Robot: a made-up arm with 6 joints. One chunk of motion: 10 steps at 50 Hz.
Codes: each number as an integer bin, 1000 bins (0 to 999) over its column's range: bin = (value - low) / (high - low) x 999, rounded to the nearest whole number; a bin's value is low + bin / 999 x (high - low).
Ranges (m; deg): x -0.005..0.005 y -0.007..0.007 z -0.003..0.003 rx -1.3..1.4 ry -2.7..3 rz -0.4..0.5
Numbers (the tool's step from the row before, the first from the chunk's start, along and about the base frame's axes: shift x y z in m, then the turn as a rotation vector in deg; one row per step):
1: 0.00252 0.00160 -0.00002 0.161 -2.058 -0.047
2: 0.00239 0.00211 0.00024 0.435 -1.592 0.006
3: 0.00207 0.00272 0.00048 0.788 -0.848 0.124
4: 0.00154 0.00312 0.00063 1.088 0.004 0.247
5: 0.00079 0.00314 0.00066 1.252 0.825 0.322
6: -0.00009 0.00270 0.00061 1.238 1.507 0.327
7: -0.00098 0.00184 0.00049 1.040 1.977 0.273
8: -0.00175 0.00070 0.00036 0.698 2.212 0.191
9: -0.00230 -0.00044 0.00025 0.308 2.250 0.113
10: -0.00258 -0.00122 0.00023 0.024 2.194 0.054
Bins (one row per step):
1: 751 614 496 541 113 392
2: 738 650 539 642 194 451
3: 706 694 579 773 325 582
4: 653 722 604 884 474 718
5: 578 724 609 944 618 801
6: 491 692 601 939 737 807
7: 402 631 581 866 820 747
8: 325 549 559 739 861 656
9: 270 468 541 595 868 569
10: 242 412 538 490 858 504

